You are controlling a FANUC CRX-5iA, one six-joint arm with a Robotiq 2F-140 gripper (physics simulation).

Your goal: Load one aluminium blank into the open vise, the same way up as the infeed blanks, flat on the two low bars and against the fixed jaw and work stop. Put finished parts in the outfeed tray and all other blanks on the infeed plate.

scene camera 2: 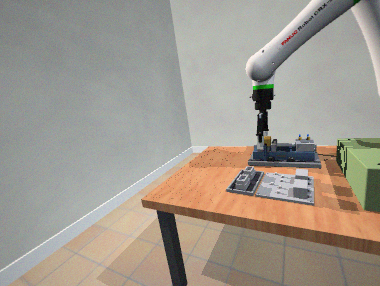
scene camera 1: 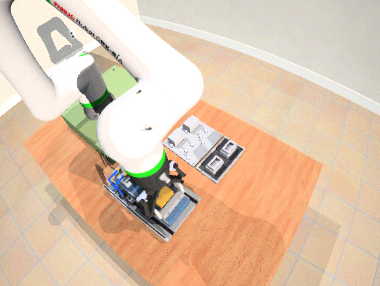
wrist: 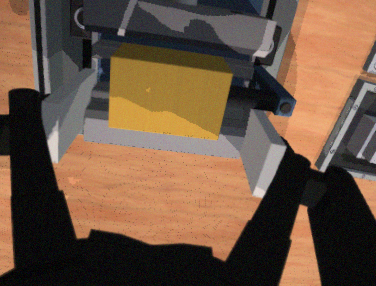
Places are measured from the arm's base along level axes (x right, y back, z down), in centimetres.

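Where they show: gripper, between the fingertips: [scene camera 2: 262, 146] [scene camera 1: 169, 202] [wrist: 169, 105]; arm's base, origin of its link: [scene camera 1: 100, 106].
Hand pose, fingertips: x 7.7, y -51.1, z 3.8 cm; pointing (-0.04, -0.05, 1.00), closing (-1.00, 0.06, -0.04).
Observation:
Each offset is from my fingertips to the centre of the thing. "pt": to the spot under its first point. Level surfaces: height alone.
My gripper [scene camera 1: 169, 200] [scene camera 2: 260, 145] [wrist: 169, 105] is open at the vise @[dx +1.5, dy +8.8, dz +2.2 cm] [scene camera 1: 178, 210] [scene camera 2: 285, 155] [wrist: 187, 22]. Its light grey fingertips stand on both sides of a yellow block @[dx +0.4, dy +2.0, dz -2.7 cm] [scene camera 1: 164, 197] [scene camera 2: 267, 140] [wrist: 167, 95], with a gap on each side in the wrist view. The block sits upright between the vise jaws. Two grey blanks @[dx -30.8, dy +19.2, dz +4.5 cm] [scene camera 1: 192, 124] @[dx -21.8, dy +18.8, dz +4.5 cm] [scene camera 2: 301, 174] stand on the infeed plate @[dx -26.4, dy +14.2, dz +6.7 cm] [scene camera 1: 212, 138] [scene camera 2: 270, 192]. Two grey parts with recessed tops @[pt dx -22.4, dy -0.7, dz +4.5 cm] [scene camera 1: 215, 164] @[pt dx -33.5, dy +1.0, dz +3.0 cm] [scene camera 2: 243, 180] are in the dark outfeed tray [scene camera 1: 217, 180] [scene camera 2: 228, 190]. The block's underside is hidden.
A green cabinet-like base [scene camera 1: 120, 77] [scene camera 2: 370, 170] stands beside the vise on the robot side. Blue fittings @[pt dx +7.9, dy +16.1, dz -3.9 cm] [scene camera 1: 116, 182] rise at the vise's far end. A dark blue bracket @[pt dx -6.4, dy +3.0, dz -2.7 cm] [wrist: 285, 102] sticks out near the right fingertip. The wooden table @[dz +7.2 cm] [scene camera 1: 290, 175] [scene camera 2: 175, 192] carries the vise, plate and tray.

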